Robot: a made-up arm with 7 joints. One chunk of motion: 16 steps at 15 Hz.
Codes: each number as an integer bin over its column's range. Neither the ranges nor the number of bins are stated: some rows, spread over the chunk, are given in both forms.
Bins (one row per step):
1: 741 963 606 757 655 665 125
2: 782 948 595 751 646 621 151
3: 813 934 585 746 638 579 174
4: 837 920 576 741 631 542 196
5: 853 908 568 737 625 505 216
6: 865 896 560 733 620 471 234
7: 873 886 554 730 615 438 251
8: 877 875 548 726 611 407 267
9: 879 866 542 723 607 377 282
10: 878 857 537 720 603 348 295
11: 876 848 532 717 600 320 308
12: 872 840 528 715 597 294 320
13: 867 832 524 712 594 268 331
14: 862 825 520 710 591 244 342
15: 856 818 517 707 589 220 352
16: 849 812 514 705 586 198 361
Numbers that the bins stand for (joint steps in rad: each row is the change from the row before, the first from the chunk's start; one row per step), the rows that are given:
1: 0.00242 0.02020 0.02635 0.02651 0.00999 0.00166 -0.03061
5: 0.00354 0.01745 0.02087 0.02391 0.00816 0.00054 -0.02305
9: 0.00380 0.01534 0.01713 0.02208 0.00706 -0.00036 -0.01757
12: 0.00373 0.01404 0.01511 0.02104 0.00645 -0.00094 -0.01441
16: 0.00350 0.01264 0.01309 0.01974 0.00578 -0.00161 -0.01101
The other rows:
2: 0.00283 0.01945 0.02477 0.02573 0.00945 0.00135 -0.02845
3: 0.00314 0.01875 0.02332 0.02508 0.00896 0.00106 -0.02654
4: 0.00338 0.01805 0.02203 0.02443 0.00853 0.00080 -0.02472
6: 0.00366 0.01684 0.01972 0.02339 0.00786 0.00030 -0.02156
7: 0.00374 0.01634 0.01886 0.02299 0.00755 0.00007 -0.02015
8: 0.00378 0.01579 0.01799 0.02247 0.00731 -0.00015 -0.01882
10: 0.00379 0.01489 0.01641 0.02169 0.00682 -0.00056 -0.01649
11: 0.00377 0.01444 0.01568 0.02130 0.00664 -0.00076 -0.01541
13: 0.00368 0.01364 0.01453 0.02065 0.00627 -0.00112 -0.01350
14: 0.00363 0.01329 0.01395 0.02039 0.00609 -0.00129 -0.01259
15: 0.00357 0.01294 0.01352 0.02000 0.00596 -0.00146 -0.01175

